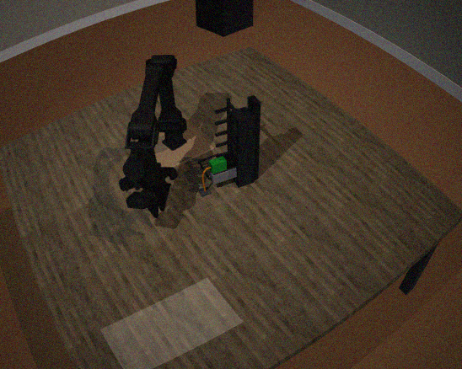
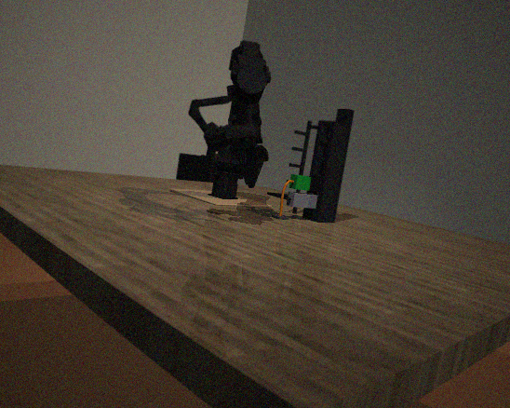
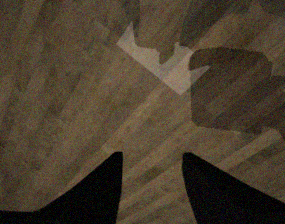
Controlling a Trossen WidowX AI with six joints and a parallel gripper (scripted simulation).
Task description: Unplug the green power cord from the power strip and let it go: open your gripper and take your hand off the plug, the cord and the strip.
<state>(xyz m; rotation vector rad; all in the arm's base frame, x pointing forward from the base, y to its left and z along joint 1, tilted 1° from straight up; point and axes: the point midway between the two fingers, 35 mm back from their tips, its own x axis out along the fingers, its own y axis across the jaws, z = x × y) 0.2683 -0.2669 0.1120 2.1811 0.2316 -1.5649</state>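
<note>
Now: gripper tip 20 mm past the green plug, 260 mm to the right of it and 20 mm below it.
</note>
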